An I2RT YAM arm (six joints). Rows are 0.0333 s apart.
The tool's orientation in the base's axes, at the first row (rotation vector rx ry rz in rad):
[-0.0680, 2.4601, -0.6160]
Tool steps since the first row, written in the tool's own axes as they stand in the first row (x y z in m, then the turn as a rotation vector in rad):
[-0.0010, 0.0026, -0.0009, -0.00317, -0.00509, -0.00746]
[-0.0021, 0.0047, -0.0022, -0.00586, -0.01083, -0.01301]
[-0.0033, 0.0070, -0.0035, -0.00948, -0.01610, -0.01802]
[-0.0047, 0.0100, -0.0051, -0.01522, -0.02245, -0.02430]
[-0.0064, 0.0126, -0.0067, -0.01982, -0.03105, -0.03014]
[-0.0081, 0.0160, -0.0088, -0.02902, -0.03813, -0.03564]
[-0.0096, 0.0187, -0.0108, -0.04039, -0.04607, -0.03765]
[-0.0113, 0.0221, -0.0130, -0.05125, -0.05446, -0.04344]
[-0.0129, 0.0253, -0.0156, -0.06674, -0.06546, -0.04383]
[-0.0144, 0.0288, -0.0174, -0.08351, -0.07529, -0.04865]
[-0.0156, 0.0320, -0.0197, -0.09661, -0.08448, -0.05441]
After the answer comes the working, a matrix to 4 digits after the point.
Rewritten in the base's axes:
[0.0006, 0.0029, 0.0000, -0.00206, -0.00086, 0.00931]
[0.0009, 0.0055, 0.0006, -0.00349, -0.00318, 0.01728]
[0.0014, 0.0083, 0.0012, -0.00382, -0.00513, 0.02516]
[0.0019, 0.0119, 0.0017, -0.00322, -0.00713, 0.03557]
[0.0026, 0.0152, 0.0026, -0.00351, -0.01152, 0.04605]
[0.0031, 0.0194, 0.0036, 0.00031, -0.01385, 0.05809]
[0.0035, 0.0229, 0.0046, 0.00780, -0.01799, 0.06919]
[0.0040, 0.0272, 0.0056, 0.01270, -0.02105, 0.08292]
[0.0041, 0.0314, 0.0069, 0.02421, -0.02782, 0.09644]
[0.0046, 0.0355, 0.0074, 0.03438, -0.03148, 0.11330]
[0.0046, 0.0396, 0.0083, 0.04106, -0.03486, 0.12857]

The tool's axes in the first row as the columns of a matrix, in the base's axes (rounded; the answer above uses it unrounded):
[-0.8214, 0.0907, 0.5631]
[-0.1854, 0.8912, -0.4139]
[-0.5394, -0.4444, -0.7153]

